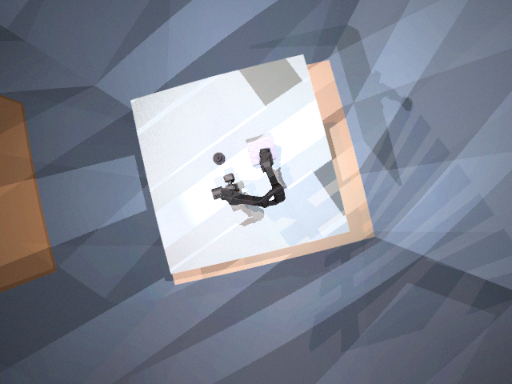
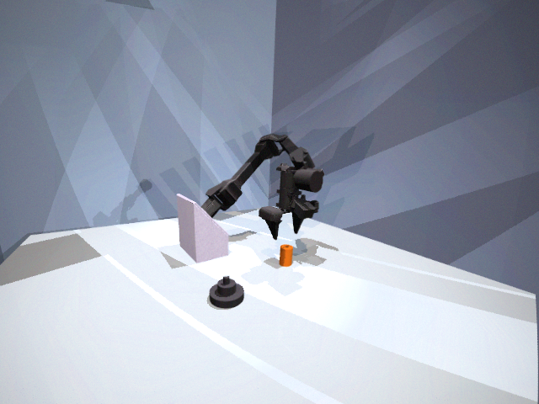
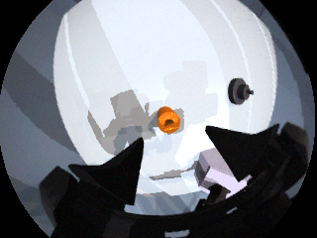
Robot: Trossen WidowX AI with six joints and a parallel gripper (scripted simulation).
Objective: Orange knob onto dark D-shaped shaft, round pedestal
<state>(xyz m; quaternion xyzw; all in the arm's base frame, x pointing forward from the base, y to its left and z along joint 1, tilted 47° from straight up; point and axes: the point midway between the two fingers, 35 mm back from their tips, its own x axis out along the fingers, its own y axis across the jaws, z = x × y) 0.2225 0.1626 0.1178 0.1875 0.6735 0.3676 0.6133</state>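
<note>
The orange knob is 60 mm below my gripper tip. From my gripper tip the other things lie so: dark round pedestal 230 mm to the right, 90 mm ahead, 60 mm below.
</note>
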